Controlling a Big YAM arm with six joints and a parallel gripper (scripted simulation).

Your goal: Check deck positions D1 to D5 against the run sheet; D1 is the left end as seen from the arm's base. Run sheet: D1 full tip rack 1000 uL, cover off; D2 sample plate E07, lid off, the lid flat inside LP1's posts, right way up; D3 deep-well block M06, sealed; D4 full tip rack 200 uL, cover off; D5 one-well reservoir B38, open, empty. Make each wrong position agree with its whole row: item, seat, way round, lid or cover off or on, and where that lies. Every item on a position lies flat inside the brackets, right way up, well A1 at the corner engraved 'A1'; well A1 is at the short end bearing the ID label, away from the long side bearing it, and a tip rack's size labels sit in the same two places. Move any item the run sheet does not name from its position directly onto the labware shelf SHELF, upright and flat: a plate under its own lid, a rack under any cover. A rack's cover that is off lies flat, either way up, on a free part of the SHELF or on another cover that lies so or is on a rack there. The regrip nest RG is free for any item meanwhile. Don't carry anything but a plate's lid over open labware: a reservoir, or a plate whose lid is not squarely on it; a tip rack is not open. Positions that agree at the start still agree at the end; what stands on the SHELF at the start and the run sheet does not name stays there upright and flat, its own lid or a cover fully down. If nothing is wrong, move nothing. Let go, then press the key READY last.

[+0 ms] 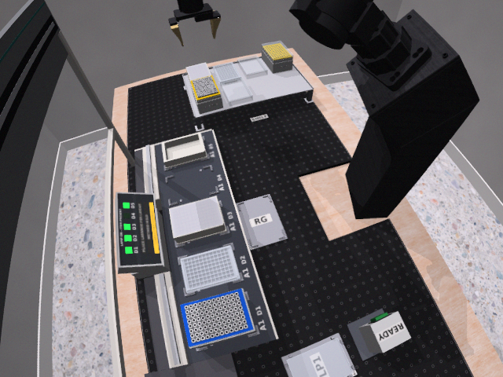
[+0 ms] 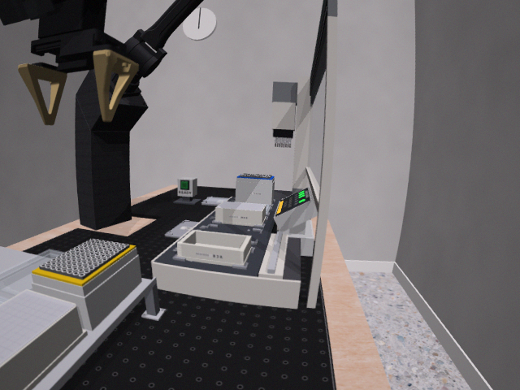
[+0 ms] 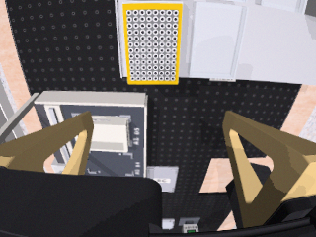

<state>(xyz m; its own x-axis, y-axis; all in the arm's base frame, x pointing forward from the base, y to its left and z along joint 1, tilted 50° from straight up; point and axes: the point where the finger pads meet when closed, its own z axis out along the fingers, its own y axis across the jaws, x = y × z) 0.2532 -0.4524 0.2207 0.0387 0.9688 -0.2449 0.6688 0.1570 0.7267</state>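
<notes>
Now: hand 20 cm above the yellow-rimmed tip rack. The rest, counted from my hand: one-well reservoir: 24 cm below, 20 cm to the left, 15 cm ahead; then regrip nest: 48 cm to the left, 30 cm below, 2 cm ahead; then shelf: 24 cm below, 16 cm behind, 6 cm to the right.
</notes>
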